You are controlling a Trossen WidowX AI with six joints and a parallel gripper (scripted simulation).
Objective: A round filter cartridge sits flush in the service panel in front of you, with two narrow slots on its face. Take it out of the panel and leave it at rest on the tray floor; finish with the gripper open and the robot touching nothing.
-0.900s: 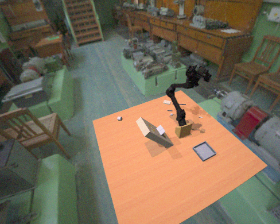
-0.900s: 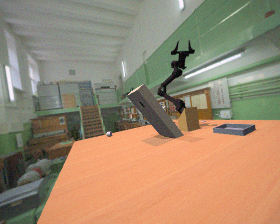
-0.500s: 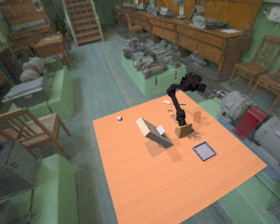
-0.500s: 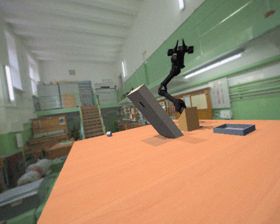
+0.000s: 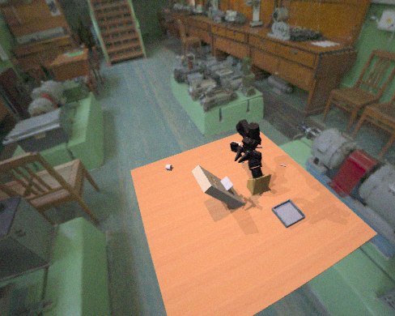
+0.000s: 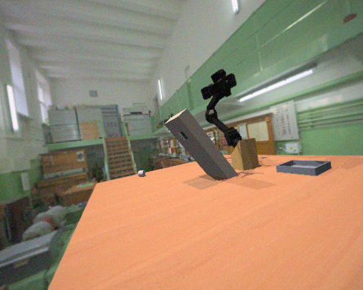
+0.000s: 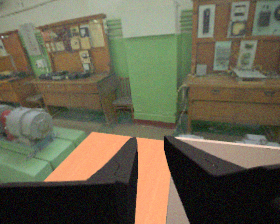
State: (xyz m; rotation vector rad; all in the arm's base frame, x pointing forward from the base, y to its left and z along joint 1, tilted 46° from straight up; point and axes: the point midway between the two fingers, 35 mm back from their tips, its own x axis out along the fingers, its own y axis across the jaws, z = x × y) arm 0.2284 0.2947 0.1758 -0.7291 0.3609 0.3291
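My gripper tip is now 11 cm short of the round white filter cartridge, 8 cm to the left of it and 20 cm above it. The rest, counted from my gripper tip: shallow tray: 31 cm behind, 19 cm to the left, 45 cm below; then white object: 30 cm ahead, 58 cm to the right, 44 cm below.
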